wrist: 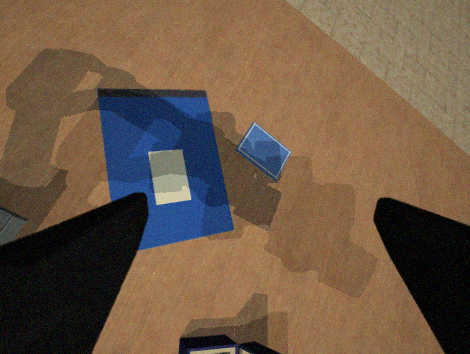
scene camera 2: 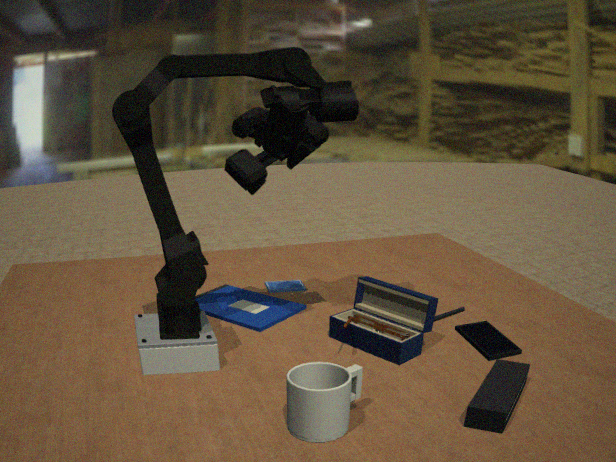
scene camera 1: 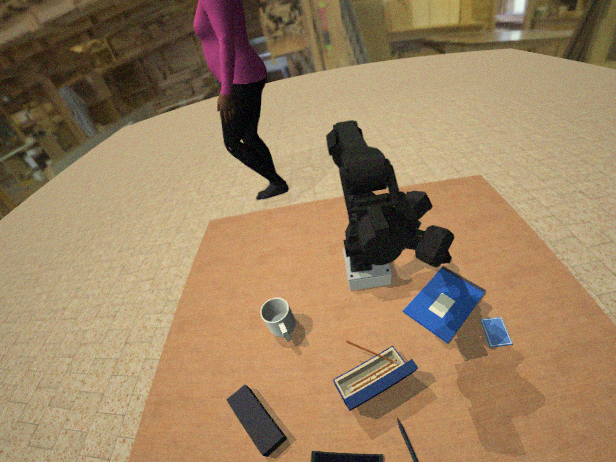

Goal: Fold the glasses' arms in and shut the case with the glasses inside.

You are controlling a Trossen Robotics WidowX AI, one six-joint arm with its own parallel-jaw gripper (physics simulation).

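Frame: origin at the arm's base, x ahead, y left, z up, level; millimetres.
Where they show: gripper, fingertip midpoint: (wrist: pixel 262 206) (scene camera 2: pixel 270 179); arm's base, link origin: (scene camera 2: pixel 178 331) (scene camera 1: pixel 360 263).
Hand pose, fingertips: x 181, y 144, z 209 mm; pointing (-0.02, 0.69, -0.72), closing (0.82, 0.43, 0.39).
Note:
Things, the pixels of their top centre, and the offset from my fingertips. "*": a spot on its surface instead.
- brown glasses, top centre: (scene camera 2: pixel 359 314) (scene camera 1: pixel 362 353) 111 mm ahead, 162 mm right, 195 mm down
- blue folder, top centre: (wrist: pixel 167 161) (scene camera 2: pixel 241 304) (scene camera 1: pixel 445 300) 46 mm back, 86 mm left, 256 mm down
- small blue card, top centre: (wrist: pixel 265 150) (scene camera 2: pixel 285 285) (scene camera 1: pixel 496 331) 66 mm ahead, 192 mm left, 259 mm down
- grey mug, surface spot: (scene camera 2: pixel 318 405) * 28 mm back, 424 mm right, 201 mm down
- black box, top centre: (scene camera 2: pixel 502 383) (scene camera 1: pixel 252 417) 248 mm ahead, 420 mm right, 229 mm down
- black phone-like slab, top centre: (scene camera 2: pixel 487 337) 349 mm ahead, 212 mm right, 256 mm down
- dark pen, top centre: (scene camera 2: pixel 440 314) (scene camera 1: pixel 411 449) 312 mm ahead, 76 mm right, 255 mm down
The blue case (scene camera 1: pixel 379 389) (scene camera 2: pixel 367 345) stands open on the table, with its cream-lined lid (scene camera 2: pixel 392 306) raised. Its near corner shows at the bottom edge of the wrist view (wrist: pixel 207 342). The brown glasses (scene camera 1: pixel 372 378) (scene camera 2: pixel 382 328) lie inside the case. One thin glasses arm (scene camera 1: pixel 370 351) (scene camera 2: pixel 348 321) sticks out over the case wall; the other arm cannot be told apart from the frame. My gripper (scene camera 2: pixel 272 179) (wrist: pixel 262 206) is open and empty, high above the table, on the blue folder's side of the case. Its fingertips are partly hidden in scene camera 1.
A blue folder (scene camera 1: pixel 427 300) (scene camera 2: pixel 220 302) (wrist: pixel 135 120) with a pale label and a small blue card (scene camera 1: pixel 496 332) (scene camera 2: pixel 286 286) (wrist: pixel 264 150) lie near the arm's base. A grey mug (scene camera 1: pixel 277 317) (scene camera 2: pixel 318 405), black box (scene camera 1: pixel 255 420) (scene camera 2: pixel 497 395), black phone-like slab (scene camera 2: pixel 487 340) and dark pen (scene camera 1: pixel 407 440) (scene camera 2: pixel 450 313) surround the case.

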